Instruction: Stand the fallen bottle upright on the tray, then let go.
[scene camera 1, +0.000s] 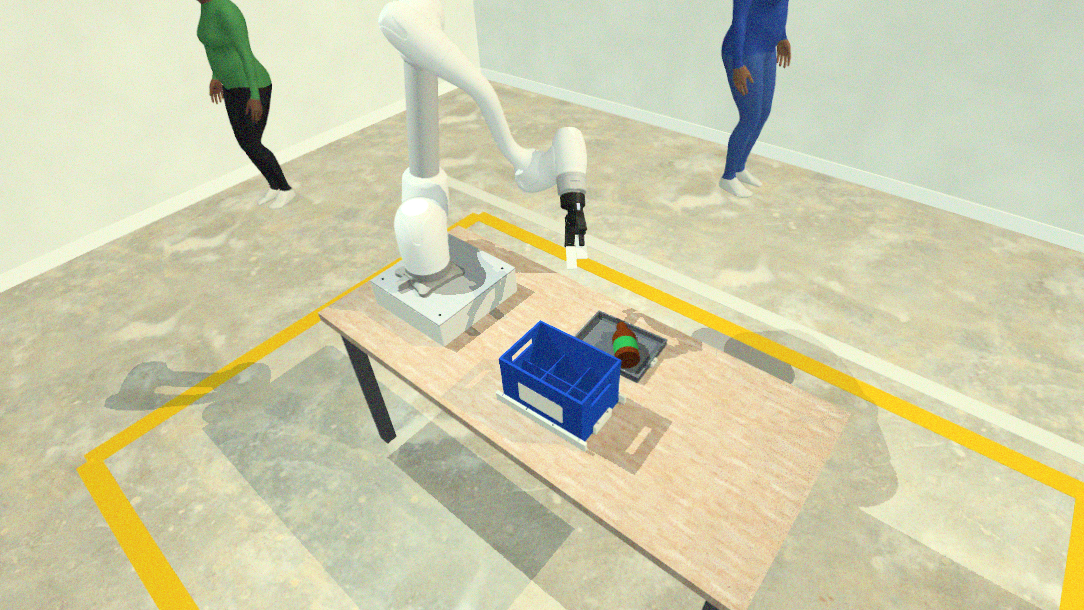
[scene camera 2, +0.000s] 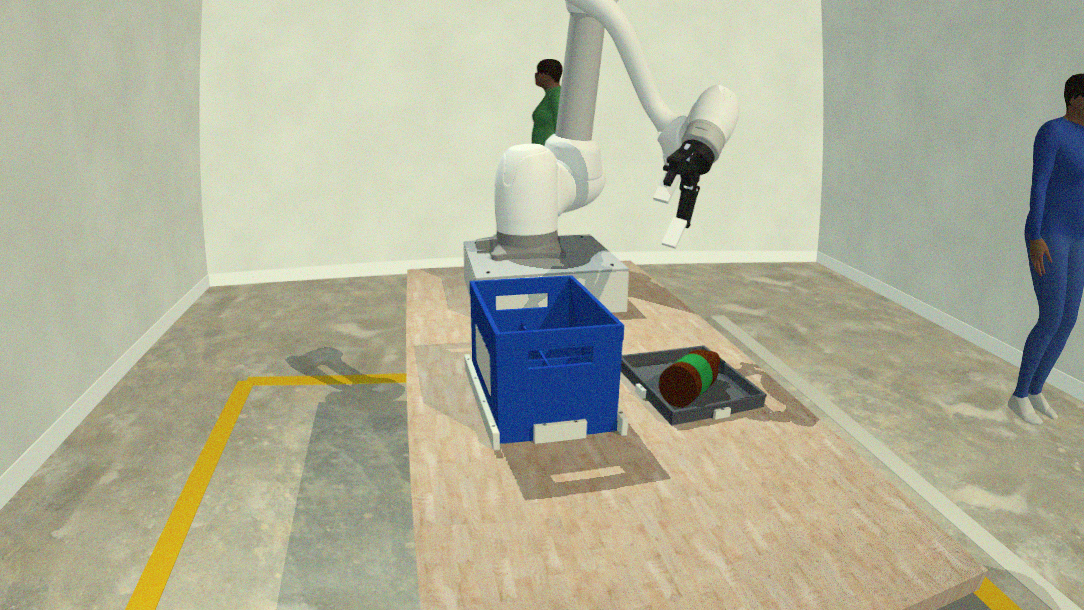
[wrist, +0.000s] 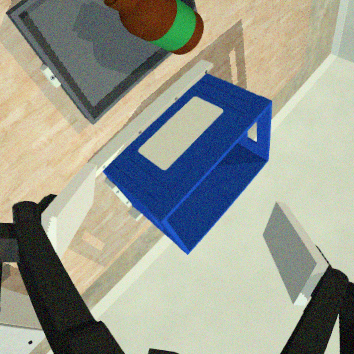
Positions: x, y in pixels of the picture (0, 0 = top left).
My gripper shows in scene camera 1 (576, 264), in scene camera 2 and in the wrist view. One and the same spot on my gripper: (wrist: 43, 230) is (scene camera 2: 686, 218).
